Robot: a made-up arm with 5 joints.
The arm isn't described. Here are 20 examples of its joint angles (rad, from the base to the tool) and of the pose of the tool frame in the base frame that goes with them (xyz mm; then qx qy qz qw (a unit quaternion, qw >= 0)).
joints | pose
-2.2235 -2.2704 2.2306 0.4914 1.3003 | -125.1 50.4 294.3 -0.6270 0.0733 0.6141 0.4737
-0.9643 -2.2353 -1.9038 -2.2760 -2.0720 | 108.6 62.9 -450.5 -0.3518 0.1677 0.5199 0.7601
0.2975 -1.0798 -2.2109 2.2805 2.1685 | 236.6 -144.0 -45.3 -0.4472 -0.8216 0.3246 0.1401
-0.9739 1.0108 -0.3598 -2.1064 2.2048 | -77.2 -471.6 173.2 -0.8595 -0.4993 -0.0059 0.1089
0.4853 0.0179 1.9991 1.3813 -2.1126 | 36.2 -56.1 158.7 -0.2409 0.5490 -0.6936 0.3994
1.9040 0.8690 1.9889 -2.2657 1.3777 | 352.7 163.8 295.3 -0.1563 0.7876 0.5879 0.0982
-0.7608 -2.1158 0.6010 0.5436 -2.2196 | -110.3 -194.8 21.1 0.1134 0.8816 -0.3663 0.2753
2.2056 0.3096 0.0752 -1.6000 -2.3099 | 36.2 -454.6 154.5 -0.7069 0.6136 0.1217 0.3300
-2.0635 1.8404 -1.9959 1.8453 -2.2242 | -9.6 -47.5 -77.6 -0.3915 -0.6909 -0.5393 0.2804
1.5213 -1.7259 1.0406 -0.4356 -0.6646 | -166.4 -304.3 -55.3 0.4148 0.8255 -0.3141 0.2187
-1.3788 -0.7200 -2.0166 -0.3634 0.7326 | -167.9 98.8 440.1 0.1270 0.2188 -0.8279 0.5006
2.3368 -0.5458 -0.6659 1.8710 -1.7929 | 41.1 -34.8 154.6 0.5500 0.5864 0.5601 0.1998
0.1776 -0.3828 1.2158 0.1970 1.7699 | 83.4 -60.7 393.7 -0.5541 0.4182 0.1501 0.7039
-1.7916 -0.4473 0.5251 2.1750 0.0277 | -221.7 -0.7 79.2 -0.6026 0.1064 0.6185 0.4928
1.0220 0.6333 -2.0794 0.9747 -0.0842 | -41.6 -27.8 339.1 -0.1189 0.2877 -0.7890 0.5296
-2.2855 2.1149 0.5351 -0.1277 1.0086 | -424.5 -309.5 3.8 -0.2541 -0.3921 0.0940 0.8791
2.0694 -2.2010 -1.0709 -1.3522 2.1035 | 159.6 -365.8 610.9 -0.5557 -0.7423 0.3732 0.0320
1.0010 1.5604 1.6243 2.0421 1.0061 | -139.7 -32.0 164.3 -0.6560 -0.1853 0.2398 0.6912
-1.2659 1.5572 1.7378 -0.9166 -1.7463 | -281.7 -25.6 -216.7 0.3305 0.5870 -0.6643 0.3239
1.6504 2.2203 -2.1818 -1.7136 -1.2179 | -379.9 242.3 316.7 -0.2343 -0.7318 -0.6358 0.0732
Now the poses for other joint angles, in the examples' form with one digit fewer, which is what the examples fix.
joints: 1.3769 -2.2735 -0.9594 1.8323 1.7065
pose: -8 -60 184 0.755 -0.240 -0.063 0.607
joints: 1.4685 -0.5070 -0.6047 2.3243 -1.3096
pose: 199 -26 115 -0.789 -0.398 -0.398 0.245
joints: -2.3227 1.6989 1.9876 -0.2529 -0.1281
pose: -473 42 22 -0.695 -0.465 0.462 0.297
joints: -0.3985 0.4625 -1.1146 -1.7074 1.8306
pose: -304 -344 303 0.728 0.455 -0.009 0.513
